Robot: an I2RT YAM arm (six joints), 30 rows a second.
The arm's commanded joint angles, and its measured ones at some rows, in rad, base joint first. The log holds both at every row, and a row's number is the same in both.
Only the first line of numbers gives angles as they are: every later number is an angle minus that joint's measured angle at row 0.
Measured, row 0:
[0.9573 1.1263 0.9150 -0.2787 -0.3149 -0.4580]
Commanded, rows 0 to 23:
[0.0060 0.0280 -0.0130 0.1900 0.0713 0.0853]
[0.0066 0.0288 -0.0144 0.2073 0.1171 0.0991]
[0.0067 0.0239 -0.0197 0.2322 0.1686 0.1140]
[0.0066 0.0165 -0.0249 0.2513 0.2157 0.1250]
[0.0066 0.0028 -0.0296 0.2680 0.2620 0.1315]
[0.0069 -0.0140 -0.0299 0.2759 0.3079 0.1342]
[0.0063 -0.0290 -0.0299 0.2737 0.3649 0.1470]
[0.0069 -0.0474 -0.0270 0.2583 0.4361 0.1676]
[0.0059 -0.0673 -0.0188 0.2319 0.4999 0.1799]
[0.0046 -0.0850 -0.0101 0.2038 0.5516 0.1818]
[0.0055 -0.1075 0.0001 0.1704 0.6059 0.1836]
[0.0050 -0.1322 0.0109 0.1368 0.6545 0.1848]
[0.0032 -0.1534 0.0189 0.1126 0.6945 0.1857]
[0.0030 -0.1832 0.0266 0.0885 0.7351 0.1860]
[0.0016 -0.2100 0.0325 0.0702 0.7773 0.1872]
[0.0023 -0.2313 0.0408 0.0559 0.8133 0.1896]
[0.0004 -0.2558 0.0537 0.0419 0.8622 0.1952]
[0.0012 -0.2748 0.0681 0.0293 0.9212 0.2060]
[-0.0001 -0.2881 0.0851 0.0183 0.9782 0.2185]
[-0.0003 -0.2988 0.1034 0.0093 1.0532 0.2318]
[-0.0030 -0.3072 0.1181 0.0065 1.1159 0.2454]
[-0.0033 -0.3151 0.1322 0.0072 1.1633 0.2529]
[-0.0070 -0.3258 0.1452 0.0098 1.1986 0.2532]
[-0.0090 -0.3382 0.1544 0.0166 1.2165 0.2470]
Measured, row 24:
[-0.0011 -0.3105 0.1201 0.0237 1.0079 0.2064]
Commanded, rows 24 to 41:
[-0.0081 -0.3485 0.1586 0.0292 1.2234 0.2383]
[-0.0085 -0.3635 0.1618 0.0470 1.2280 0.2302]
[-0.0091 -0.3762 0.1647 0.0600 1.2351 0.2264]
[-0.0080 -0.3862 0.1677 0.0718 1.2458 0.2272]
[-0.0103 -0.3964 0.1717 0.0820 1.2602 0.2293]
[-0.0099 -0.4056 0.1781 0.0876 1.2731 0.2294]
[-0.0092 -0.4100 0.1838 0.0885 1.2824 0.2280]
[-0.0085 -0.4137 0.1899 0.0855 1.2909 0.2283]
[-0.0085 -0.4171 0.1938 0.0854 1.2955 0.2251]
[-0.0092 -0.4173 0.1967 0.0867 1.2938 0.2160]
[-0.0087 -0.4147 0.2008 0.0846 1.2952 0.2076]
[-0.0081 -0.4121 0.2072 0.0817 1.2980 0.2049]
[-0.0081 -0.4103 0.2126 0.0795 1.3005 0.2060]
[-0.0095 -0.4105 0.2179 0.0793 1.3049 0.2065]
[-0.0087 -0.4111 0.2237 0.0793 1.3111 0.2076]
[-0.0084 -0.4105 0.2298 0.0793 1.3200 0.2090]
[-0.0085 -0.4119 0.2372 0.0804 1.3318 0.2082]
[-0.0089 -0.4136 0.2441 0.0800 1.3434 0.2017]
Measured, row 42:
[-0.0069 -0.4082 0.2109 0.0439 1.2886 0.2053]
